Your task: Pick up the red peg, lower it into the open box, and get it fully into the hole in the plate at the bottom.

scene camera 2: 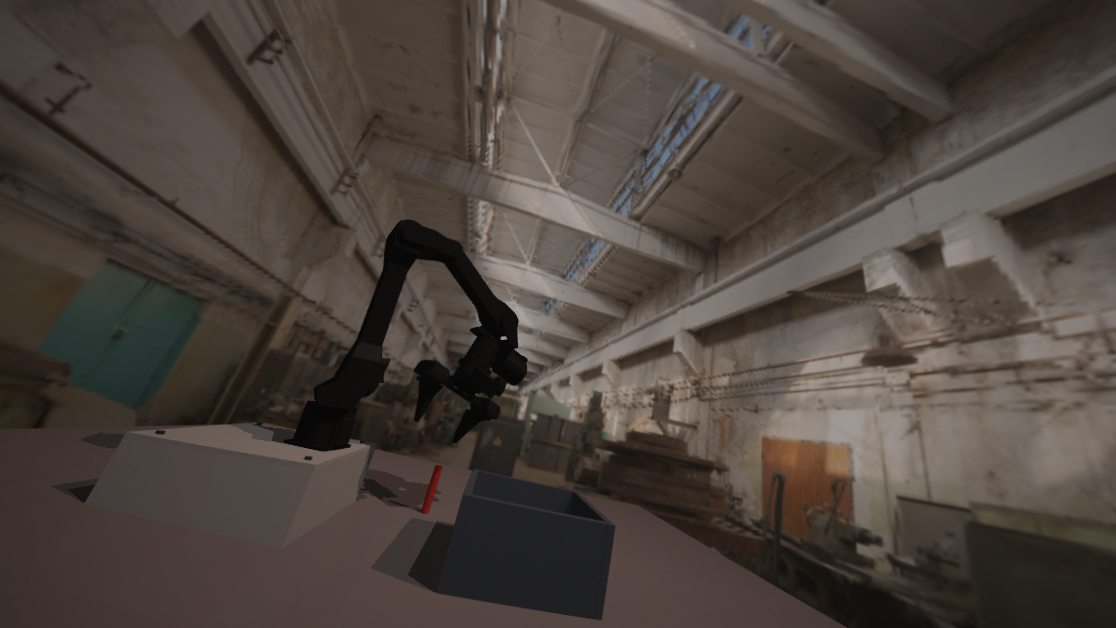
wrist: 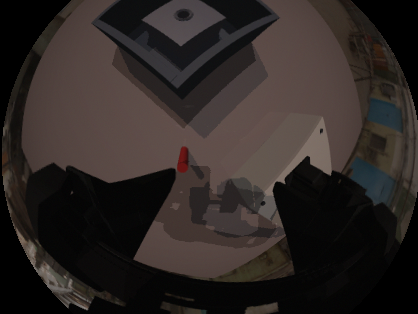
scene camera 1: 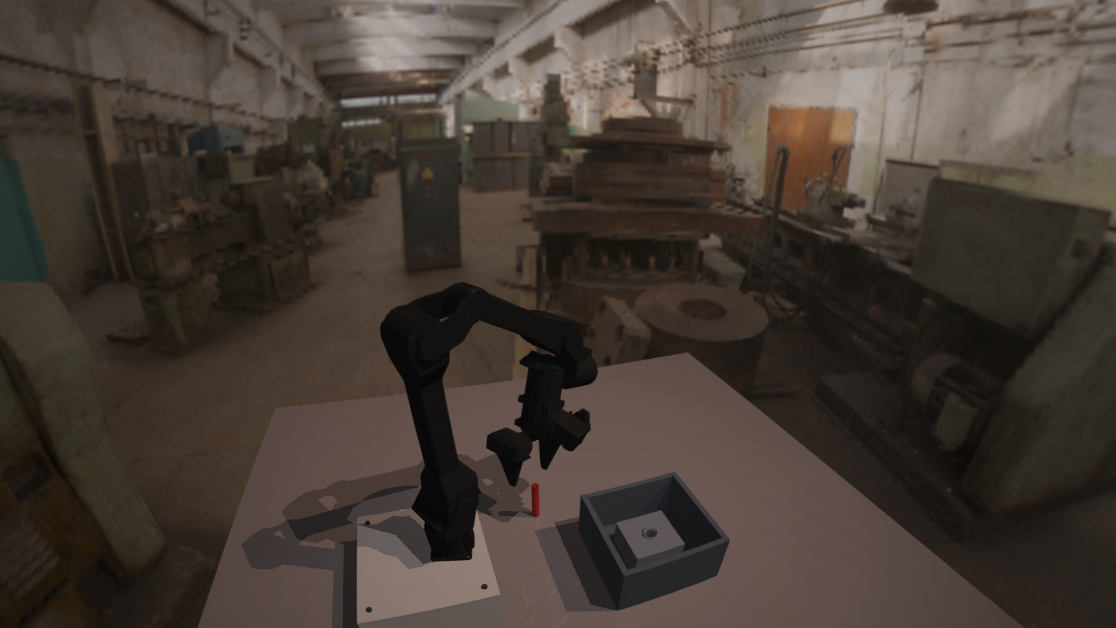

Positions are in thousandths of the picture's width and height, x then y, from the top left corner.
Labels:
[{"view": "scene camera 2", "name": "my gripper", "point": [390, 689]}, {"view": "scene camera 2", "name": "dark grey box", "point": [465, 865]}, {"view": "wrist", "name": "my gripper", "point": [542, 575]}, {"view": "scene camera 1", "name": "my gripper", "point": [474, 759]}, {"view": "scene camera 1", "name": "dark grey box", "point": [632, 865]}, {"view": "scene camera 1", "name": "light grey plate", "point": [575, 861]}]

